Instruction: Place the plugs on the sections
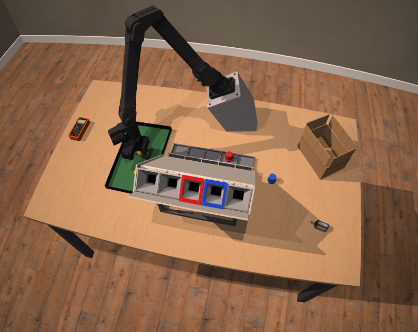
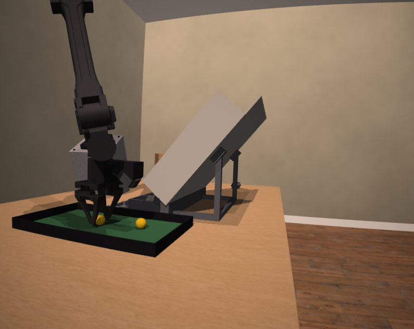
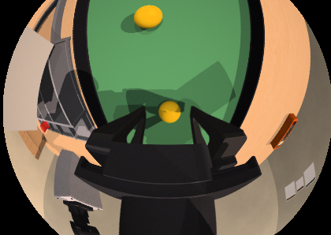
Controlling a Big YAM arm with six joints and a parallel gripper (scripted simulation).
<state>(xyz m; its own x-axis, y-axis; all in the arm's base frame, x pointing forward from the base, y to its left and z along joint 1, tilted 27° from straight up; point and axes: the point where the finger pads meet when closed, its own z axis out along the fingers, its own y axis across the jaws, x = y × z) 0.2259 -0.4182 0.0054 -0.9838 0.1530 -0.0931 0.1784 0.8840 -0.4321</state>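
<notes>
Right now the green marble tray is 20 mm ahead of my hand and 10 mm below it. The rest, counted from my hand: multimeter 150 mm behind, 350 mm to the right, 10 mm below; then sloped cover 190 mm ahead, 300 mm to the left, 190 mm above; then dark object 340 mm ahead, 790 mm to the left, 10 mm below.
</notes>
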